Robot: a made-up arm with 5 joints. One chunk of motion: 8 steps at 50 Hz.
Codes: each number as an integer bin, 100 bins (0 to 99) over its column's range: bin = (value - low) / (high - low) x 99, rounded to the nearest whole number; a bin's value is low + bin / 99 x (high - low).
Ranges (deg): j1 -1.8..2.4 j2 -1.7..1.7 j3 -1.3..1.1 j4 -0.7..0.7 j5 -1..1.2
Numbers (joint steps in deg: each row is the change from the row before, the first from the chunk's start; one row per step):
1: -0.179 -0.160 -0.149 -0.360 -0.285
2: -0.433 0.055 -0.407 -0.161 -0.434
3: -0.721 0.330 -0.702 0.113 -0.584
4: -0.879 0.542 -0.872 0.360 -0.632
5: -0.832 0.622 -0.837 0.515 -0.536
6: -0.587 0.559 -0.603 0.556 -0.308
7: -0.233 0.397 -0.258 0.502 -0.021
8: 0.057 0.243 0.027 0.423 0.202
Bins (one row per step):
1: 38 45 47 24 32
2: 32 51 37 38 25
3: 25 59 25 57 19
4: 22 65 18 75 17
5: 23 68 19 86 21
6: 29 66 29 89 31
7: 37 61 43 85 44
8: 44 57 55 79 54

